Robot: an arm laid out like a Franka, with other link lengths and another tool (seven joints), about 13 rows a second.
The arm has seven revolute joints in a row. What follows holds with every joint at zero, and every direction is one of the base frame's. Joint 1 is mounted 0.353 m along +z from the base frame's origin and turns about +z. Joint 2 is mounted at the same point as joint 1 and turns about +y. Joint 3 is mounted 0.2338 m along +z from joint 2 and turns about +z. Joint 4 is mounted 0.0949 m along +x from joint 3 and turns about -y. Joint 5 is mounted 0.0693 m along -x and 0.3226 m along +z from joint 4 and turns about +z. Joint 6 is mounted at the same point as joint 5 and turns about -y. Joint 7 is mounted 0.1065 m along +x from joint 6 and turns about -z. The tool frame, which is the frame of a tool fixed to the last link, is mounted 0.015 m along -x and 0.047 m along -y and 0.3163 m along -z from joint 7; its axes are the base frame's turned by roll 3.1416, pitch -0.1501 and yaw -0.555 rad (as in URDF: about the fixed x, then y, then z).
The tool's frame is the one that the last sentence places.
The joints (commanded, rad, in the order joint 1, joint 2, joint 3, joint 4, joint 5, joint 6, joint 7), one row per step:
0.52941 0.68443 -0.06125 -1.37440 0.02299 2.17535 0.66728
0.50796 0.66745 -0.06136 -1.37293 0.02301 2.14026 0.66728
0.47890 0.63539 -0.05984 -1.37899 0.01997 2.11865 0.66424
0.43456 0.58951 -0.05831 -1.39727 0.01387 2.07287 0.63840
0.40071 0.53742 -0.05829 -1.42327 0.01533 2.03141 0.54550
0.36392 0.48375 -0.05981 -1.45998 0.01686 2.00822 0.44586
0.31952 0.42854 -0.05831 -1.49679 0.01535 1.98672 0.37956
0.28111 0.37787 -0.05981 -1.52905 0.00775 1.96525 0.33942
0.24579 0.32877 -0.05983 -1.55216 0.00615 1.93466 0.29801
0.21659 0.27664 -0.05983 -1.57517 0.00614 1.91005 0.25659
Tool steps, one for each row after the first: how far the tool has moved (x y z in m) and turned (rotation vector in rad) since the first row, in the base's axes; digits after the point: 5 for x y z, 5 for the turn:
0.00047 -0.01486 0.00791 -0.00654 0.01535 -0.02212
0.00683 -0.03171 0.02359 -0.00484 0.01148 -0.04621
0.00867 -0.06267 0.04056 -0.01681 0.02671 -0.06254
0.00874 -0.08838 0.05838 -0.02713 0.04069 -0.00589
0.01026 -0.11598 0.07403 -0.03389 0.04603 0.05340
0.01014 -0.14566 0.09016 -0.03729 0.04898 0.07583
0.00785 -0.17412 0.10525 -0.04526 0.05101 0.07750
0.00317 -0.19795 0.12169 -0.04732 0.05590 0.08316
-0.00113 -0.21698 0.13998 -0.04646 0.05183 0.09455

